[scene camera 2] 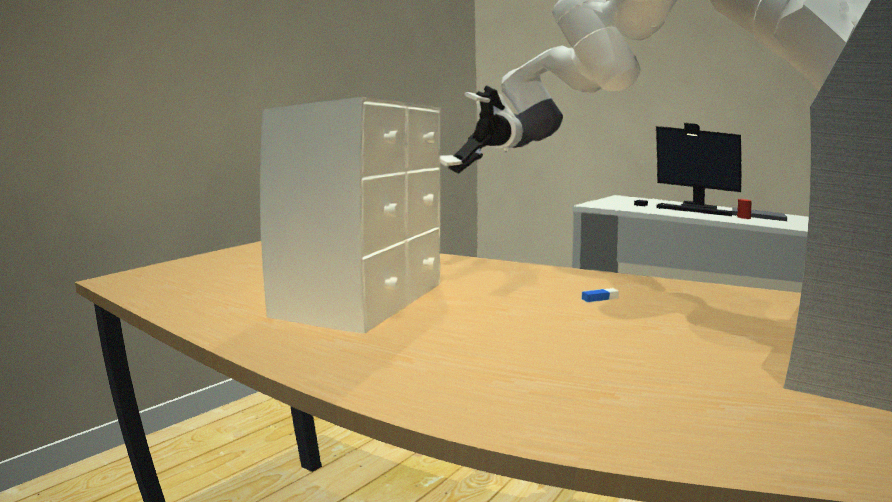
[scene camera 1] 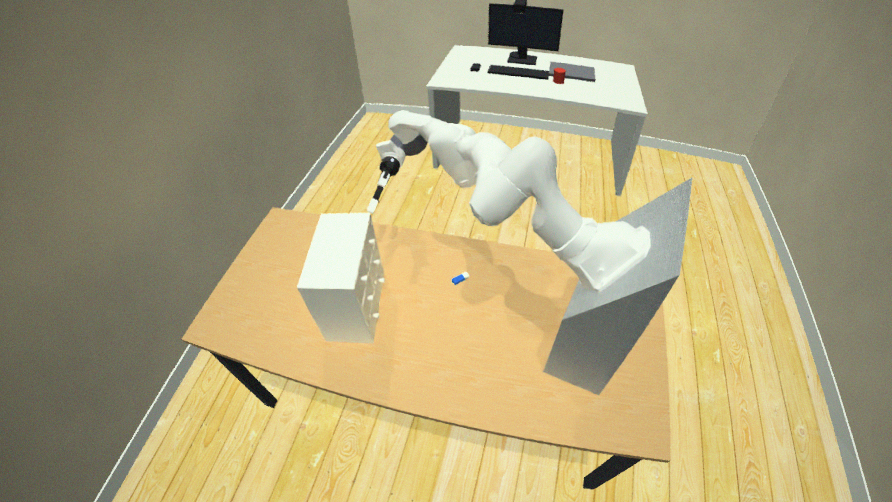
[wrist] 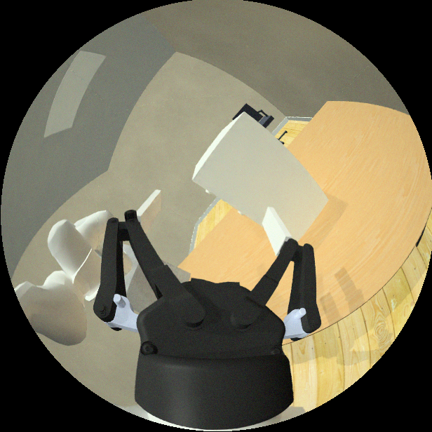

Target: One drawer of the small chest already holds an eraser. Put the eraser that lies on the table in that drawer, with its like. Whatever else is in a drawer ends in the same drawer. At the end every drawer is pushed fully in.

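The small white chest (scene camera 1: 337, 249) (scene camera 2: 312, 212) (wrist: 260, 170) stands upright on the table (scene camera 1: 474, 374) (scene camera 2: 530, 374) (wrist: 370, 150). Its front has two columns of three drawers with small knobs; all look pushed in, and their contents are hidden. A blue eraser with a white end (scene camera 1: 460, 278) (scene camera 2: 599, 294) lies on the table in front of the drawers; it does not show in the wrist view. My gripper (scene camera 1: 372, 204) (scene camera 2: 463, 128) (wrist: 213, 207) is open and empty. It is in the air by the chest's far side, near the height of the top drawers, with its fingers spread wide.
The arm's grey slanted base block (scene camera 1: 599, 330) (scene camera 2: 842, 249) stands at the table's other end, facing the drawers. Behind the table is a white desk (scene camera 1: 530, 92) (scene camera 2: 686, 249) with a monitor (scene camera 1: 524, 28) (scene camera 2: 697, 157) and a red cup (scene camera 1: 559, 75) (scene camera 2: 744, 208).
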